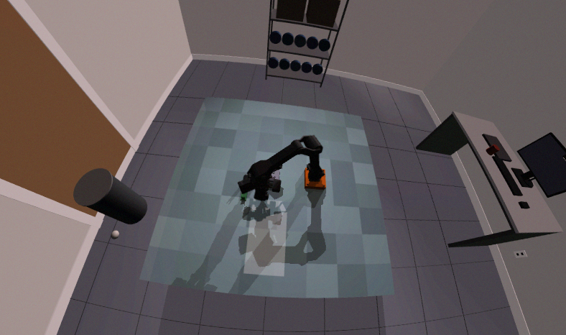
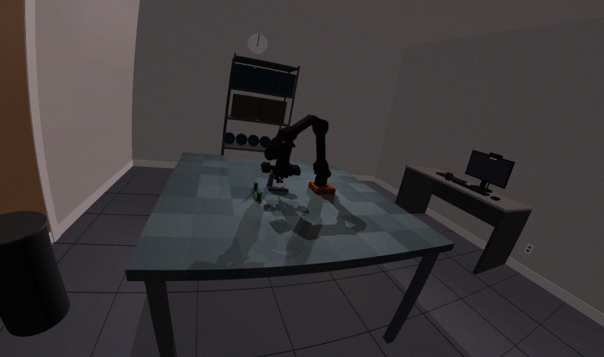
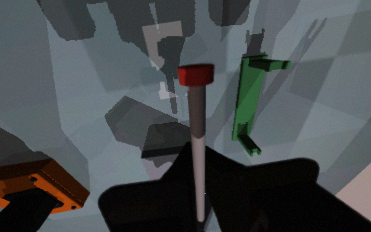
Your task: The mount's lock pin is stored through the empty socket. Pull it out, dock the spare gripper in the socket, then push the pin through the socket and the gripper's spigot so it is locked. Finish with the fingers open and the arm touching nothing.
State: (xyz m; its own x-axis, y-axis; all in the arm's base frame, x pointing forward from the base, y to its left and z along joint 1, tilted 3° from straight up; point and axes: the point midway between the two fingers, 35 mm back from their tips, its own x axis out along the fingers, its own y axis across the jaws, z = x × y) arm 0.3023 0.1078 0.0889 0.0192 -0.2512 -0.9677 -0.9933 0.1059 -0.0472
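Right now my gripper tip is 30 mm past the grey mount, 110 mm to the left of it and 20 mm above it. From my gripper tip the other things lie so: green bracket: 100 mm ahead, 10 mm to the right, 50 mm below; then spare gripper: 50 mm behind, 110 mm to the right, 40 mm above.
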